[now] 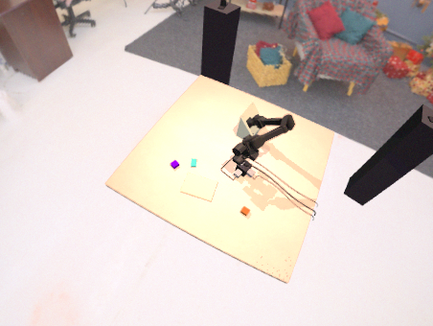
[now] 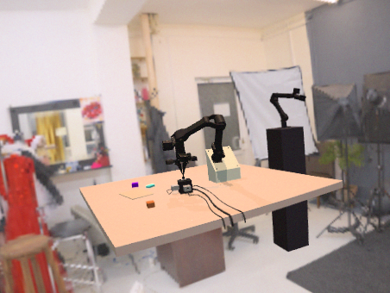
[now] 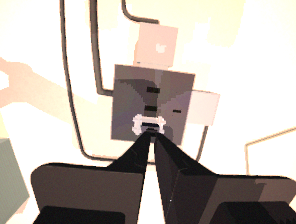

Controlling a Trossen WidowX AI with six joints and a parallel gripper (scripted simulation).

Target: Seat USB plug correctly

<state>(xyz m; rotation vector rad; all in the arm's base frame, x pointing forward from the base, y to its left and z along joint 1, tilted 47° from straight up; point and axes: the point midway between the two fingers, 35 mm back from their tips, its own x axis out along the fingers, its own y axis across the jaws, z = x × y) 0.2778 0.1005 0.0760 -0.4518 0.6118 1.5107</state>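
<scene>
My gripper tip is now 20 mm above the USB plug. The rest, counted from my gripper tip: cyan block: 160 mm ahead, 280 mm to the right, 100 mm below; then outlined rectangle: 280 mm ahead, 140 mm to the right, 100 mm below; then orange block: 250 mm ahead, 190 mm to the left, 90 mm below.
</scene>
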